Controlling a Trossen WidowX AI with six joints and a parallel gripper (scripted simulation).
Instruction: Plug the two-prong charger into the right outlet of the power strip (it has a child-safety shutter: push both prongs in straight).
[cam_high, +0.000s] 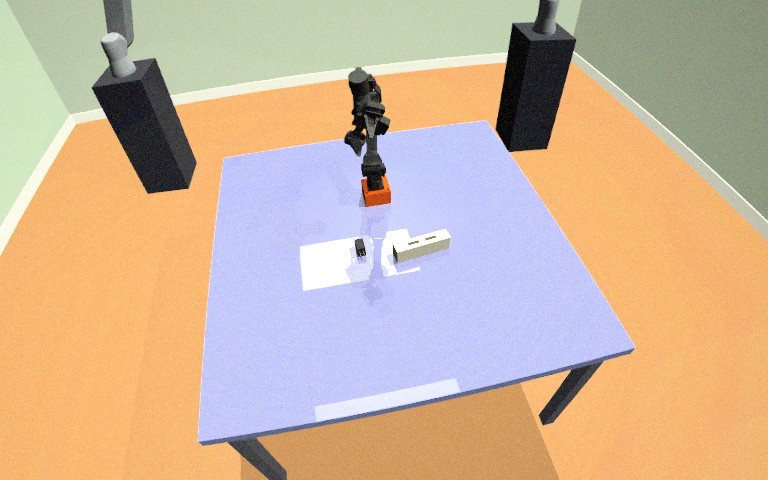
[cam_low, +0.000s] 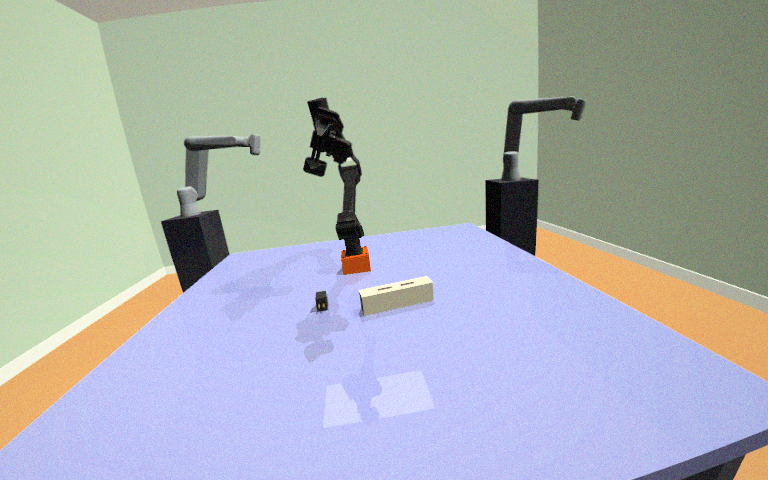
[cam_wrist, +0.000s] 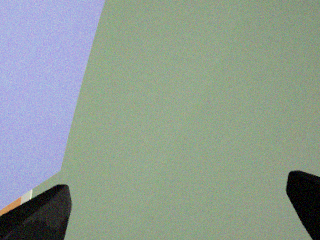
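Right now the black two-prong charger is 40 cm below my gripper tip, 4 cm to the right of it and 3 cm ahead of it.
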